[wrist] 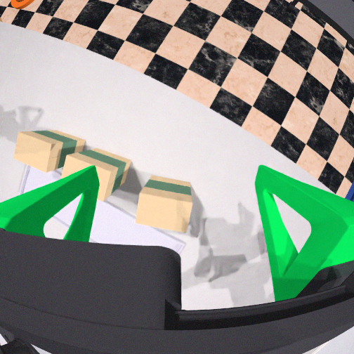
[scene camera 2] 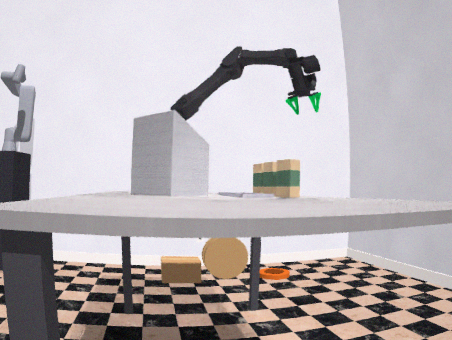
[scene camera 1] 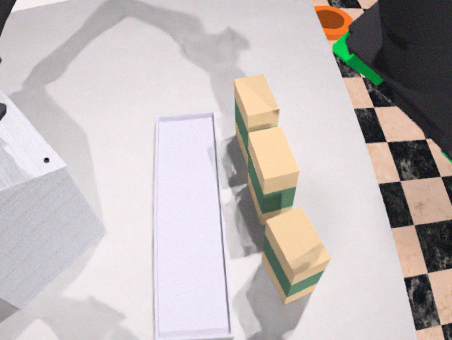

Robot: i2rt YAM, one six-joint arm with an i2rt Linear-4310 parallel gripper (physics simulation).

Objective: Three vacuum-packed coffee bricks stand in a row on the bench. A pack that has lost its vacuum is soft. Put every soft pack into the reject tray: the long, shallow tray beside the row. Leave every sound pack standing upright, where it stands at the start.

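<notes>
Three tan coffee packs with green bands stand upright in a row: the far pack, the middle pack and the near pack. Faint creases or shadows show on the far and near packs' tops; which are soft cannot be told. The pale reject tray lies beside the row, with no pack in it. My gripper is open and empty, high above the packs. A green finger partly shows at the upper right in scene camera 1.
The grey block under my arm's base stands across the tray from the packs. The bench edge runs beyond the packs, with checkered floor below. An orange ring lies on the floor. Another robot arm stands at the far left.
</notes>
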